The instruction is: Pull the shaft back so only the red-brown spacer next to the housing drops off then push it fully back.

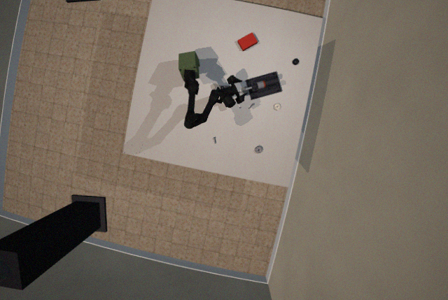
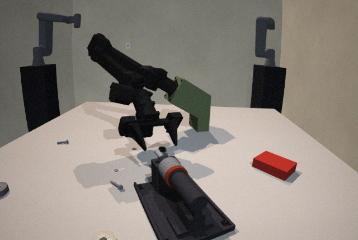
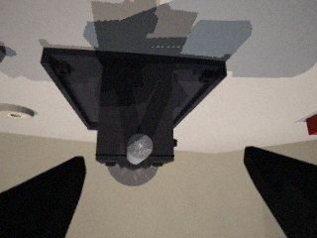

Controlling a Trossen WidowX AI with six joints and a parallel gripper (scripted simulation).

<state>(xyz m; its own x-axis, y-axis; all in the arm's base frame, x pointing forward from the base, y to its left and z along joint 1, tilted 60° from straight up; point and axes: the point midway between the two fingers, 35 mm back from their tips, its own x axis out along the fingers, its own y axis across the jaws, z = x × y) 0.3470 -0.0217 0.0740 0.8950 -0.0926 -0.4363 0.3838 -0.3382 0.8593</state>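
My gripper is now 130 mm short of the thin grey shaft, 30 mm to the right of it and 30 mm above it. From my hand the other things lie so: black disc 400 mm ahead, 220 mm to the left, 100 mm below; then red block 360 mm to the left, 90 mm below, 50 mm ahead; then red-brown spacer 160 mm ahead, 40 mm to the left, 30 mm below.
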